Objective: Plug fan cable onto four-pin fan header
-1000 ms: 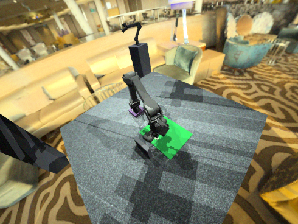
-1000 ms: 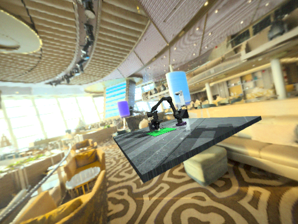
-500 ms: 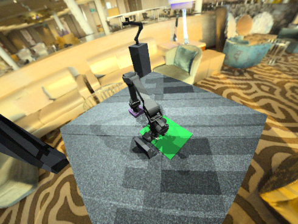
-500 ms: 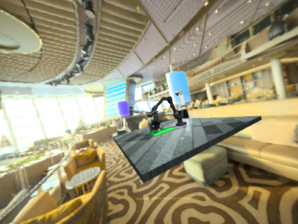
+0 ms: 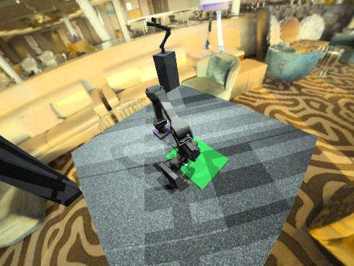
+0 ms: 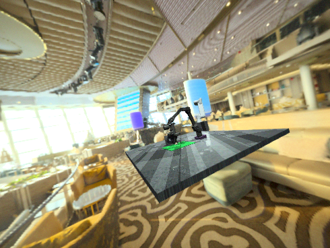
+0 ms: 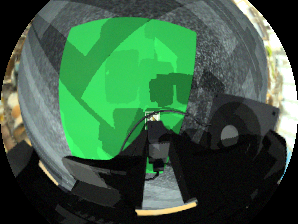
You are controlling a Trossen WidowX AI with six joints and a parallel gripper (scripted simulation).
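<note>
My gripper tip is now 10 mm below the black plug and 10 mm past it. Also, from my gripper tip: green board (70 mm to the left, 60 mm below, 20 mm ahead); then fan (120 mm to the right, 20 mm above, 10 mm behind).
</note>
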